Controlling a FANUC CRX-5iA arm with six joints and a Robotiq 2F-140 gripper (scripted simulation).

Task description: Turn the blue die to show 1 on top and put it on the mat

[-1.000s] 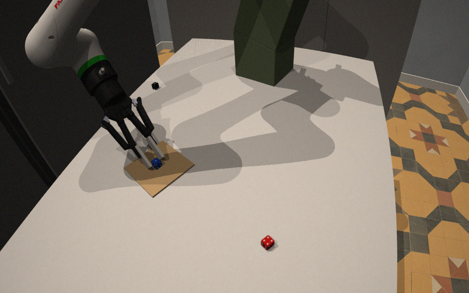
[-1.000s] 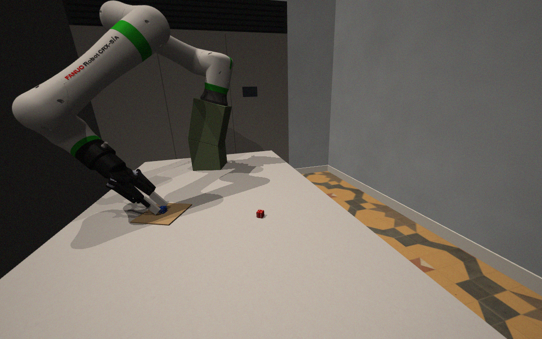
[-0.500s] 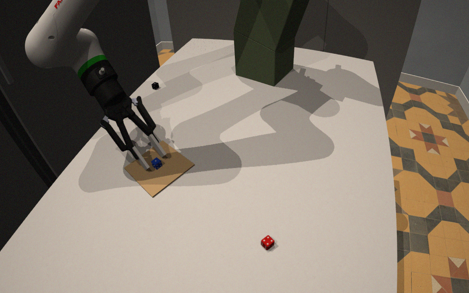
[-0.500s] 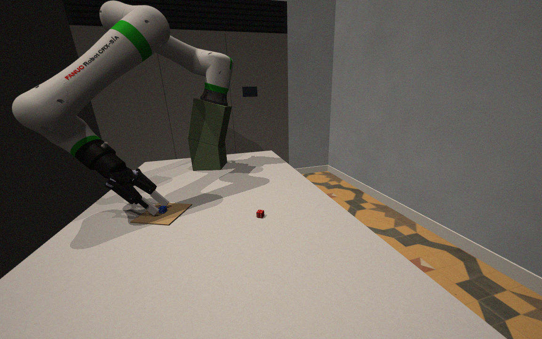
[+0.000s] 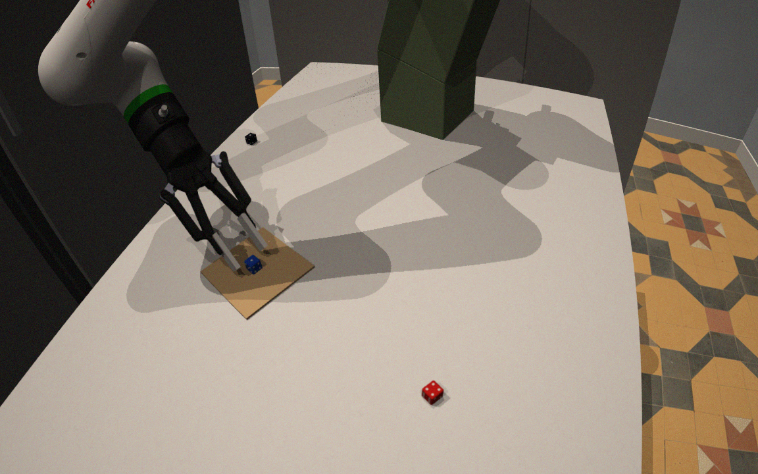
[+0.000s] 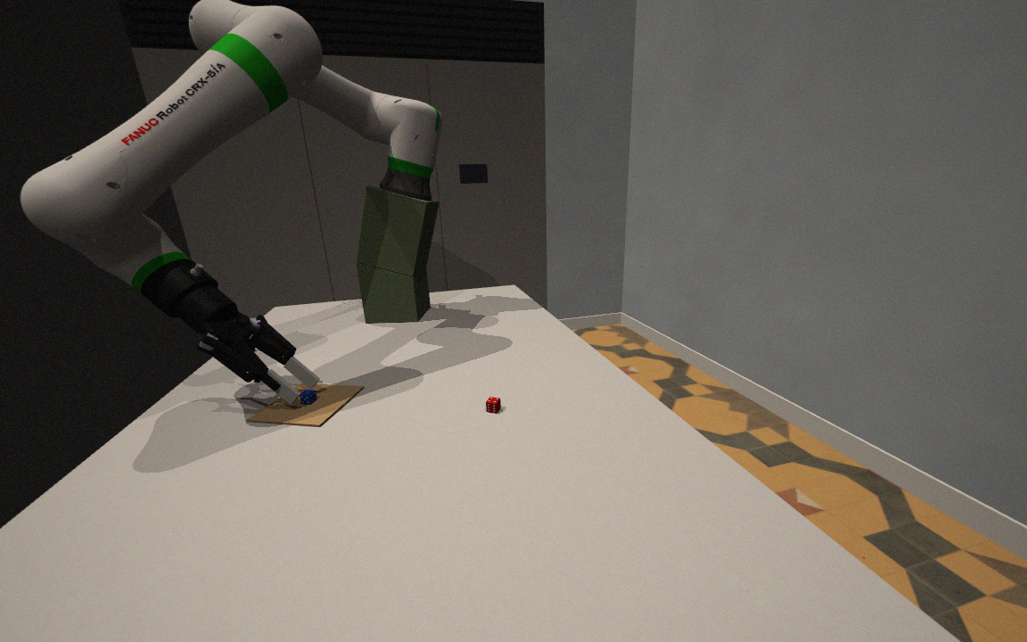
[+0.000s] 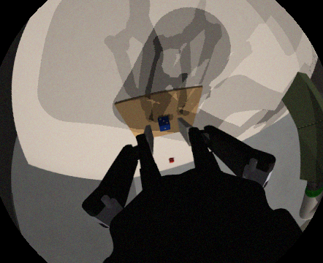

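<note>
The blue die lies 3 cm below my hand, 2 cm to the left of it and 1 cm ahead of it. From my hand the other things lie so: mat: 5 cm below, 2 cm to the left, 1 cm ahead; then red die: 35 cm to the left, 13 cm ahead, 4 cm below; then black die: 33 cm behind, 20 cm to the right, 4 cm below.
</note>
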